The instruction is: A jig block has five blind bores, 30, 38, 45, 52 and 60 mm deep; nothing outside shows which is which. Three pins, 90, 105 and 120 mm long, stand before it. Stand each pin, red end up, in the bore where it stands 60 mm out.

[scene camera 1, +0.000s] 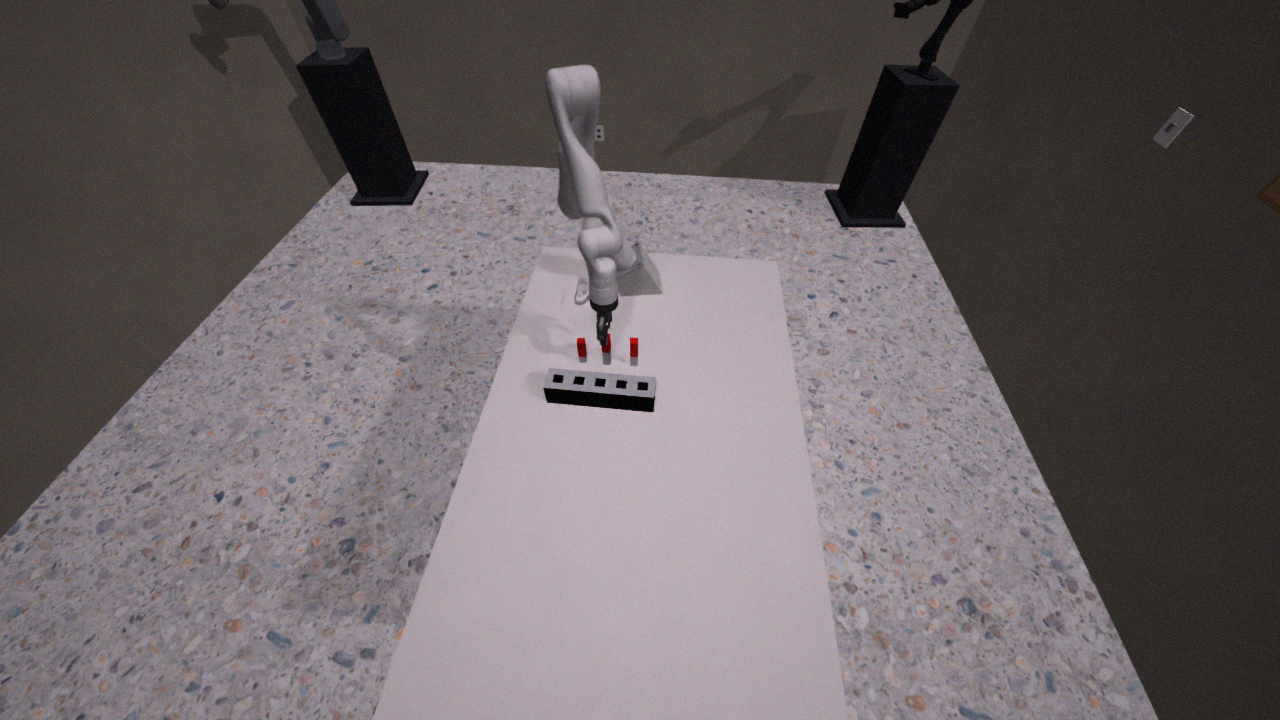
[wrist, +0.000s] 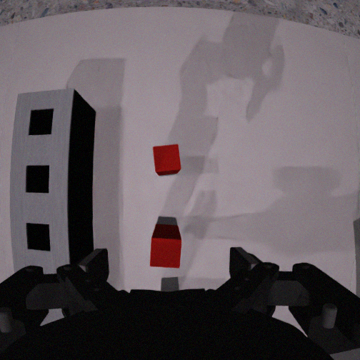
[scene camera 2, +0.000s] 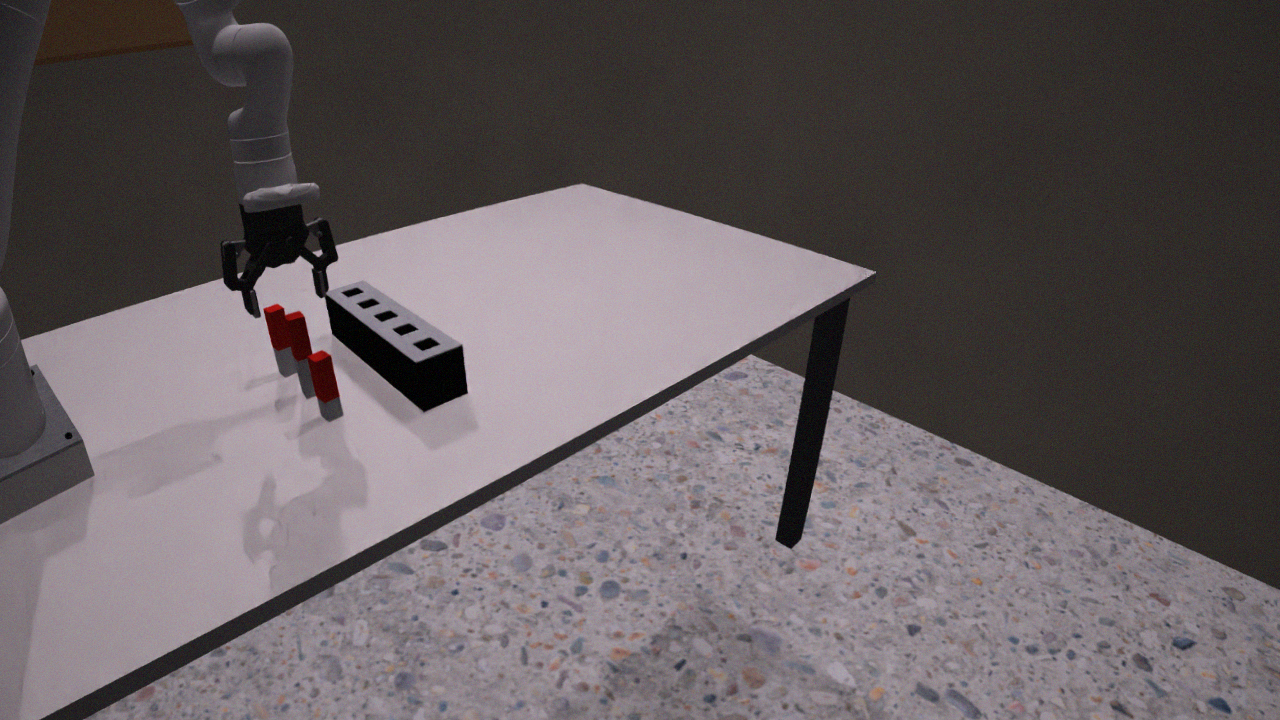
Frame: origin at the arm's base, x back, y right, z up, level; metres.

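Seen in the pictures: gripper, fingertip midpoint: (scene camera 1: 606,332) (scene camera 2: 289,305); arm's base at its link origin: (scene camera 1: 624,261) (scene camera 2: 3,424).
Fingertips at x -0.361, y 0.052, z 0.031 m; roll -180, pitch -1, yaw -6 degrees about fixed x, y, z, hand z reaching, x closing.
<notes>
Pixels of each thing's top centre, then the offset from my fingertips to it. Level surfaces: height alone.
- grey-topped jig block at its top centre: (scene camera 2: 385,315) (scene camera 1: 600,382) dx -0.135, dy +0.015, dz -0.060 m
- shortest-looking pin at its top centre: (scene camera 2: 318,356) (scene camera 1: 580,340) dx +0.007, dy +0.078, dz -0.045 m
- tallest-looking middle pin at its top centre: (scene camera 2: 293,315) (scene camera 1: 605,336) dx -0.002, dy +0.002, dz -0.015 m
- third pin at its top centre: (scene camera 2: 273,308) (scene camera 1: 633,340) dx -0.007, dy -0.081, dz -0.030 m
- white table at its surface level: dz -0.135 m
The grey-topped jig block (scene camera 1: 599,399) (scene camera 2: 375,351) (wrist: 57,150) has five empty-looking square bores; their depths are hidden. Three pins stand upright in a row beside it, red ends up: the shortest-looking pin (scene camera 1: 581,346) (scene camera 2: 323,377) (wrist: 166,160), the tallest-looking middle pin (scene camera 1: 606,350) (scene camera 2: 298,336) (wrist: 166,252), and the third pin (scene camera 1: 633,347) (scene camera 2: 276,328), whose top is hidden by the gripper in the wrist view. My gripper (scene camera 1: 602,341) (scene camera 2: 288,305) (wrist: 168,262) is open and empty, pointing down close above the row, near the middle and third pins. One finger is towards the block.
The white table (scene camera 1: 662,537) (scene camera 2: 581,259) carries the grey robot base (scene camera 1: 642,275) (scene camera 2: 53,456), behind the pins. Two dark pedestals (scene camera 1: 366,125) (scene camera 1: 899,143) stand on the floor beyond the table. The arm's shadow falls across the table near the pins.
</notes>
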